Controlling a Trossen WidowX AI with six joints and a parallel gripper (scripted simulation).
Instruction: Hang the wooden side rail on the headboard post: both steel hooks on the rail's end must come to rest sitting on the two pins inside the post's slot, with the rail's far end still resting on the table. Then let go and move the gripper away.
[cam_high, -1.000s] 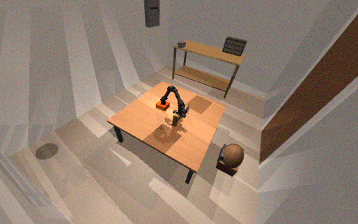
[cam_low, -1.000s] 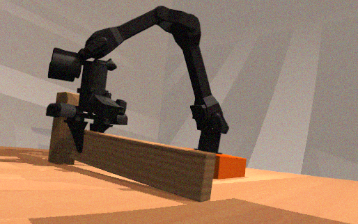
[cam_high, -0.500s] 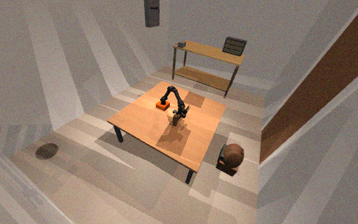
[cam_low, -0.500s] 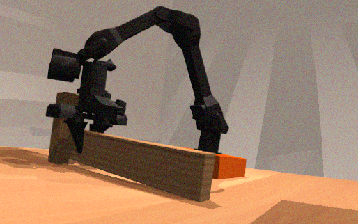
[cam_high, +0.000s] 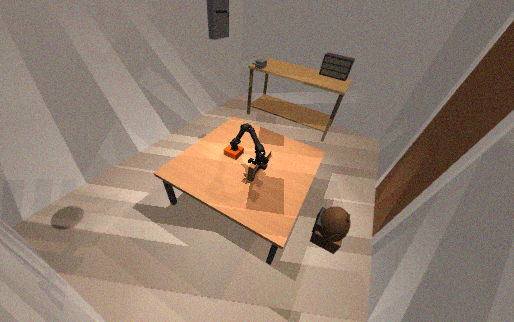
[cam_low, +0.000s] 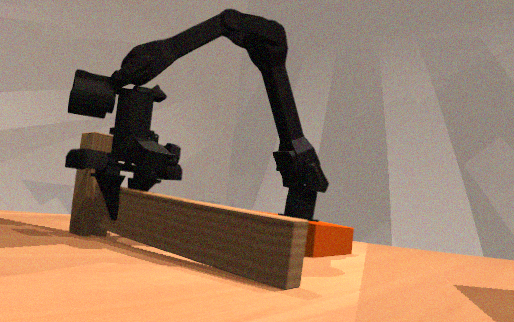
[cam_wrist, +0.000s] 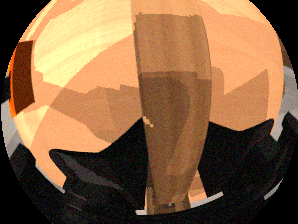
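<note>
The headboard post is 11 cm to the right of my gripper tip and 4 cm above it.
</note>
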